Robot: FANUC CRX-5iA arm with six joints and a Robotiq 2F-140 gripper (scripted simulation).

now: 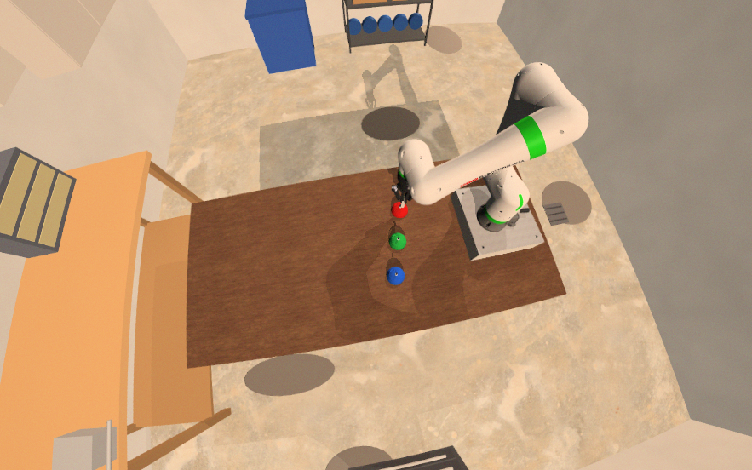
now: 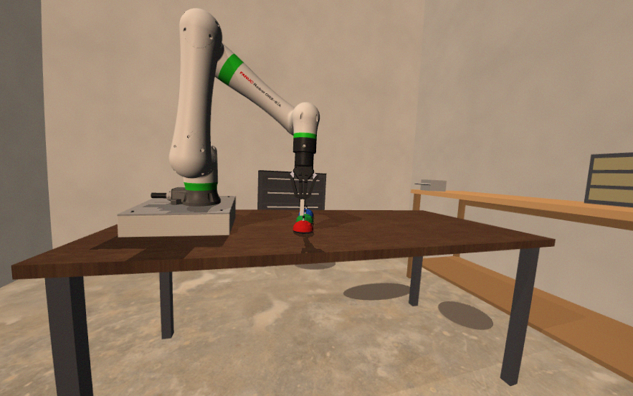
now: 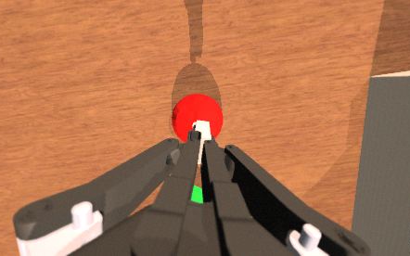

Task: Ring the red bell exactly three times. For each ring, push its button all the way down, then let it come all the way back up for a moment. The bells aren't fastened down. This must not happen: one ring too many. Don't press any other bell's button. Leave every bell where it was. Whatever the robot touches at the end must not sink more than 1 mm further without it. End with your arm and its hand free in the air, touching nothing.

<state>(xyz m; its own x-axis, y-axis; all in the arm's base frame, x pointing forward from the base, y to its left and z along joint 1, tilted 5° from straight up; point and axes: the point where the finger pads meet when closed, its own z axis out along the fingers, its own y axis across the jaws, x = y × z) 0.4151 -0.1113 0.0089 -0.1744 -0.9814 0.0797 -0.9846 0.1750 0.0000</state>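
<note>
The red bell lies 60 mm below my hand and 10 mm ahead of it. The rest, counted from my hand: blue bell (330 mm to the left, 70 mm ahead, 60 mm below); green bell (160 mm to the left, 60 mm below, 40 mm ahead).
</note>
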